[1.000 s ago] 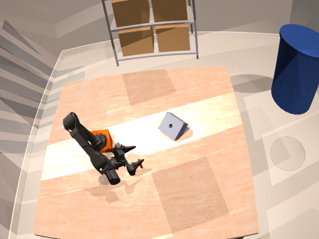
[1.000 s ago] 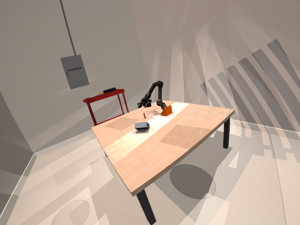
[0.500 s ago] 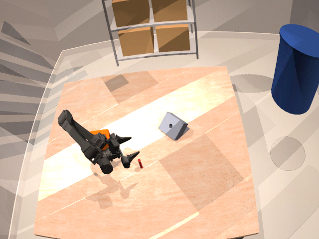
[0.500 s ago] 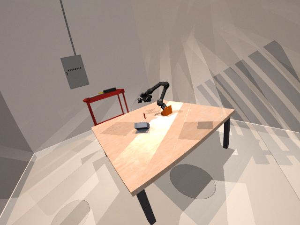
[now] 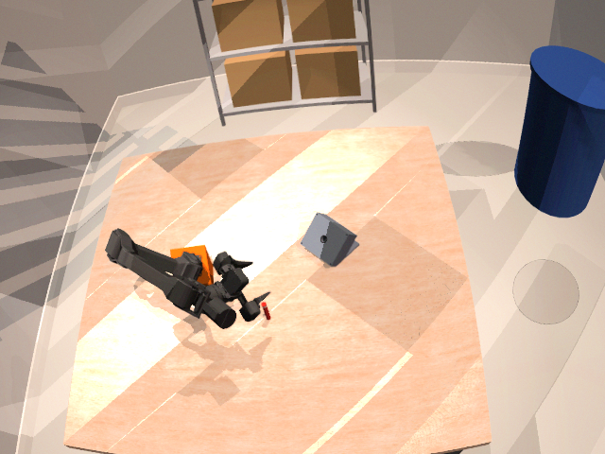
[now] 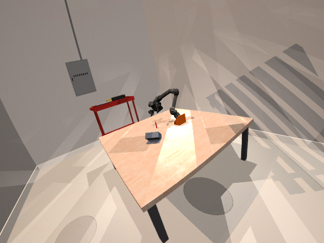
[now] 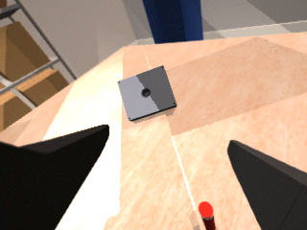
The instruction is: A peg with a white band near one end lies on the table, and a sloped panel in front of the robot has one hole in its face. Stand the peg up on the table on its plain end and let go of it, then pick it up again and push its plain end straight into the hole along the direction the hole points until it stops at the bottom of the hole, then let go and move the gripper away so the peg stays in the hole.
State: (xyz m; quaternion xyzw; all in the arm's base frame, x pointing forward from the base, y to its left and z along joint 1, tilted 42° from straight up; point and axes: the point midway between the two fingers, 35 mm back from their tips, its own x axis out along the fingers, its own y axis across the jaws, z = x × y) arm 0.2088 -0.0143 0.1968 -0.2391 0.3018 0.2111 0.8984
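Right now my gripper tip is 1 cm past the red peg, 3 cm to the left of it and 12 cm above it. Also, from my gripper tip: grey sloped panel 17 cm ahead, 22 cm to the left, 13 cm below.
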